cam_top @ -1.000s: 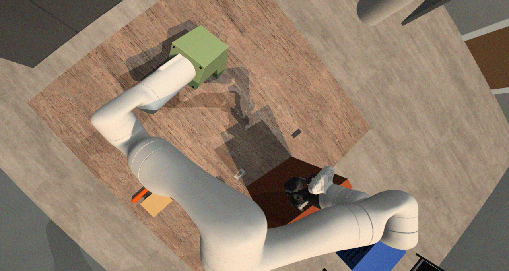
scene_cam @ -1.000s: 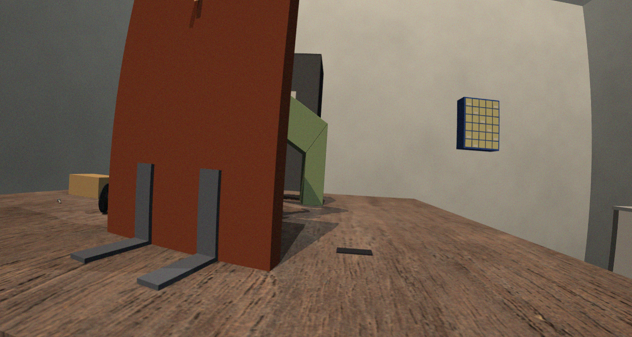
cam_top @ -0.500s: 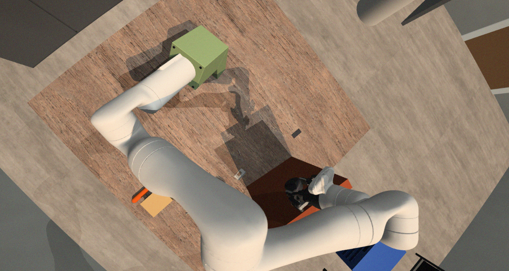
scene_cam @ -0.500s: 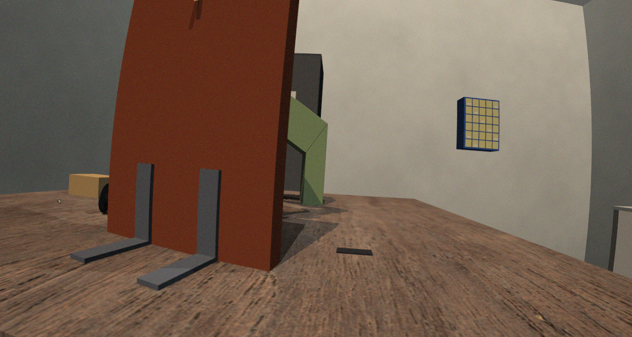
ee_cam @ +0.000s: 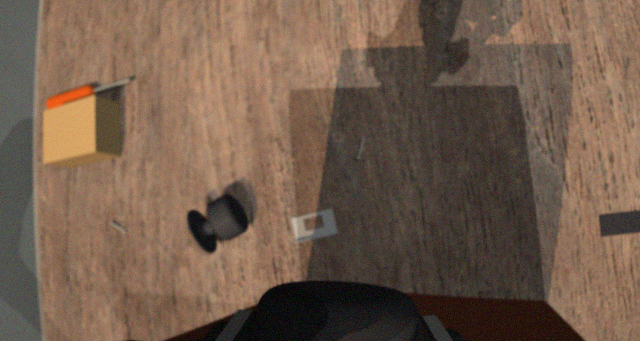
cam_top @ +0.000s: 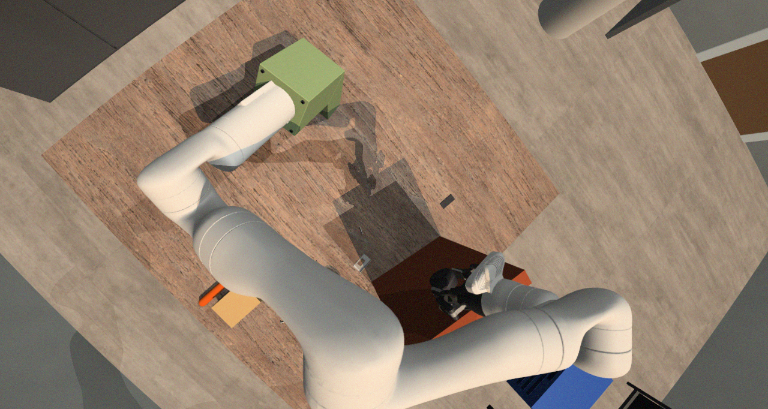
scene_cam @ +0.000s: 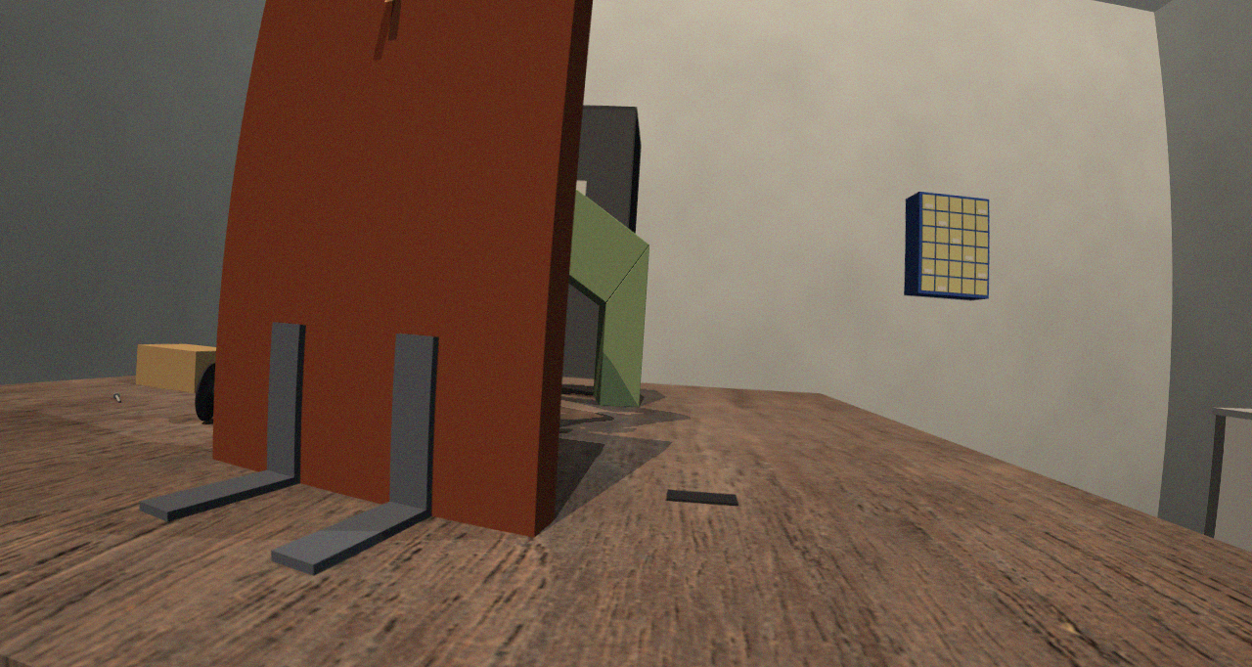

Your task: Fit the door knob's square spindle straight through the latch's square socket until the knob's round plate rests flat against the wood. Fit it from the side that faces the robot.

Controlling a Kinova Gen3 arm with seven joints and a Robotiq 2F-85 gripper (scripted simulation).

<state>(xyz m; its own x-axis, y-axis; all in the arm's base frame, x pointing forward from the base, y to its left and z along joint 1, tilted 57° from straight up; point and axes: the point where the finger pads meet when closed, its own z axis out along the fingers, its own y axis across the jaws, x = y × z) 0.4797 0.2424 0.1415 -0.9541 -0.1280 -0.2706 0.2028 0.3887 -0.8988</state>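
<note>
The latch socket is 70 mm ahead of my hand, 10 mm to the right of it and 10 mm below it. The rest, counted from my hand: tan box (520 mm to the right, 390 mm below, 230 mm behind); dark flat strip (420 mm below, 240 mm to the left, 10 mm behind).
</note>
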